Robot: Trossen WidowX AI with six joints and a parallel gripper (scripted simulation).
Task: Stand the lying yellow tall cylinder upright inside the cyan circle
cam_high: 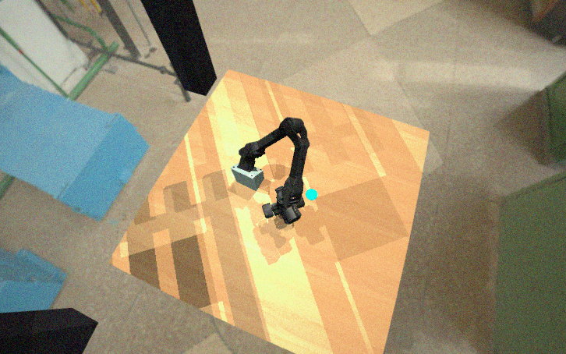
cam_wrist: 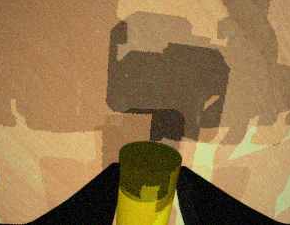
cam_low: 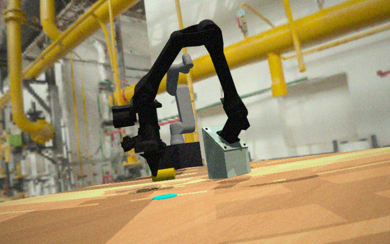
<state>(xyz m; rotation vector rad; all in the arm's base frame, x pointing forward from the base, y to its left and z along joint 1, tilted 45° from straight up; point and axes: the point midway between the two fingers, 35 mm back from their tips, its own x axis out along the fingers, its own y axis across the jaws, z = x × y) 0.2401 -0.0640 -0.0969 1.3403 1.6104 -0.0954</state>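
Now: the cyan circle 140 mm to the left of my gripper tip, 100 mm ahead of it and 40 mm below it. The rest, counted from my gripper tip: yellow tall cylinder 20 mm to the left, 10 mm behind.
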